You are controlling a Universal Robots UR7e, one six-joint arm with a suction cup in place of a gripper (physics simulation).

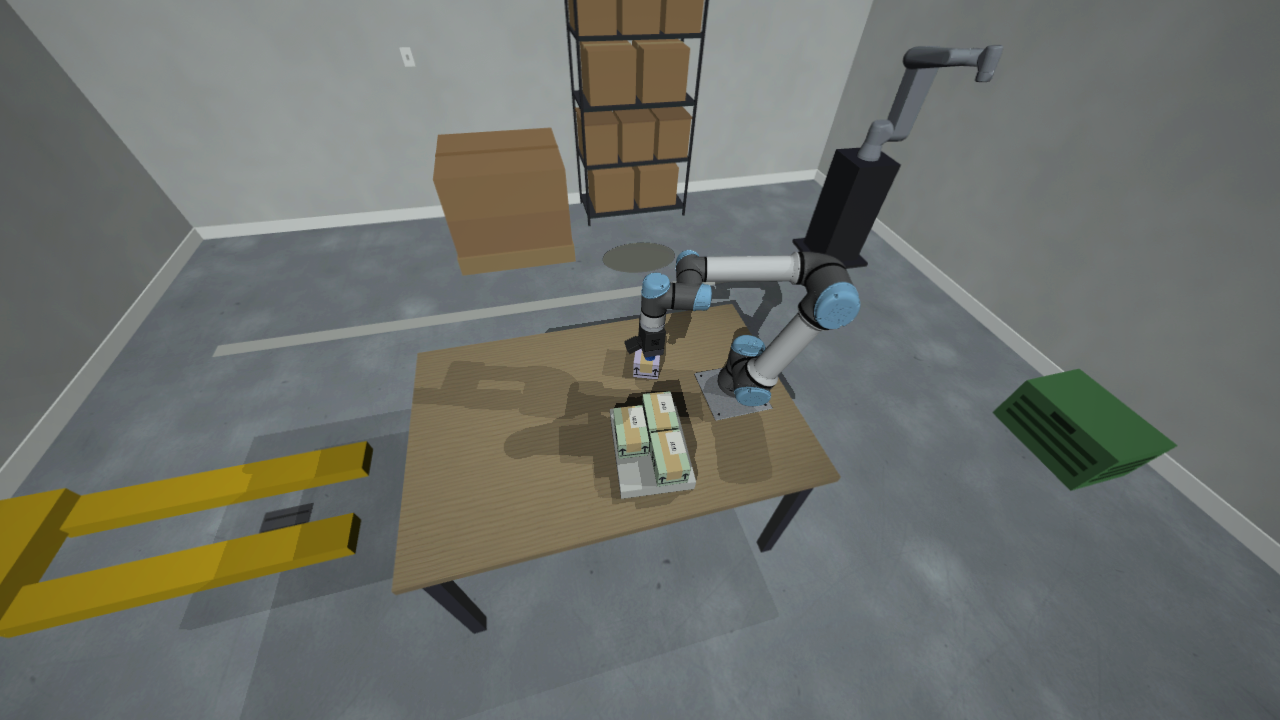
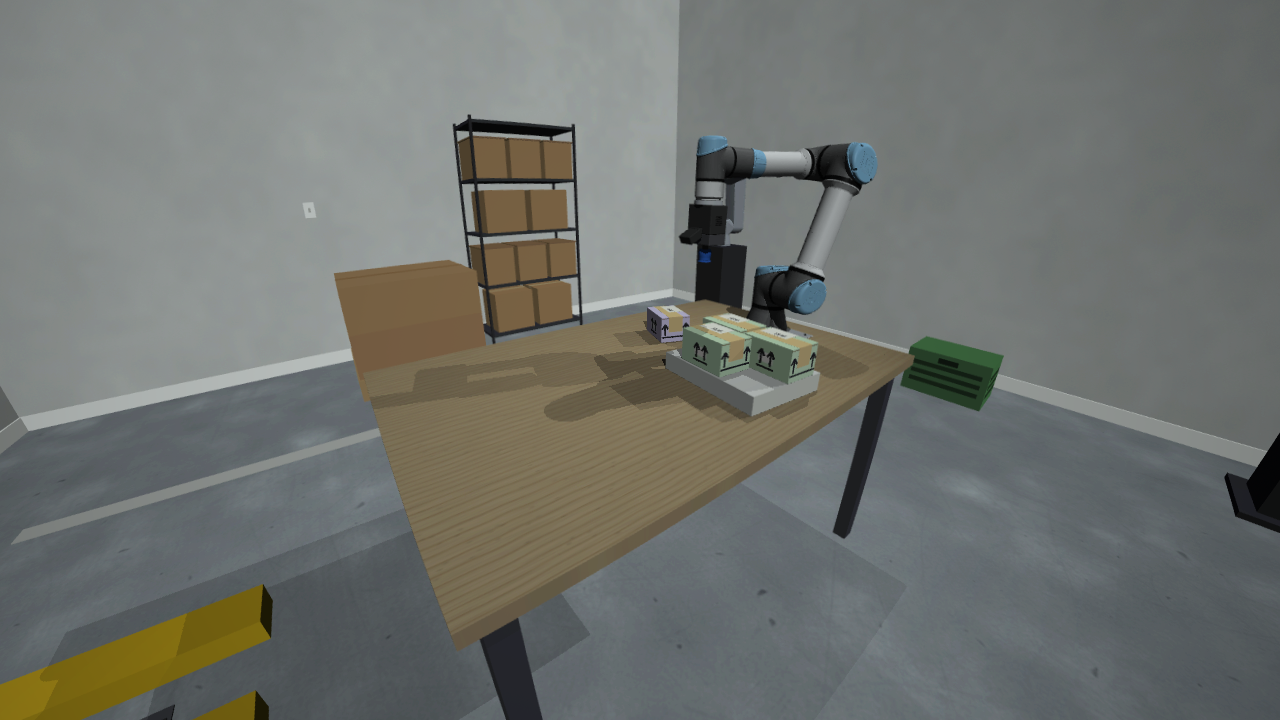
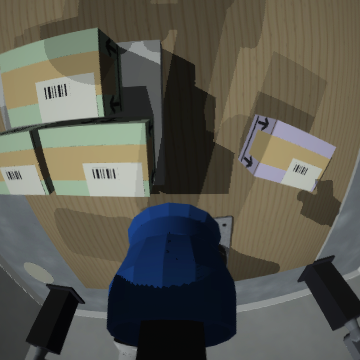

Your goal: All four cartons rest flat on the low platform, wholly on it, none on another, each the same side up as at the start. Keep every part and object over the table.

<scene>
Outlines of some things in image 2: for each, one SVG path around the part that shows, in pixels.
A lilac carton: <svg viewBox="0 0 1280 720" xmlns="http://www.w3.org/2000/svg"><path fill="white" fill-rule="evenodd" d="M673 305L647 307L647 331L661 343L682 341L683 328L689 327L690 316Z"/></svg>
A low grey platform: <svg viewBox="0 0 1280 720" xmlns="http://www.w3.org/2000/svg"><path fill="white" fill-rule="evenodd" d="M666 352L666 369L751 417L817 391L820 372L815 370L813 375L790 384L786 384L752 368L719 378L682 359L682 348Z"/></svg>
</scene>
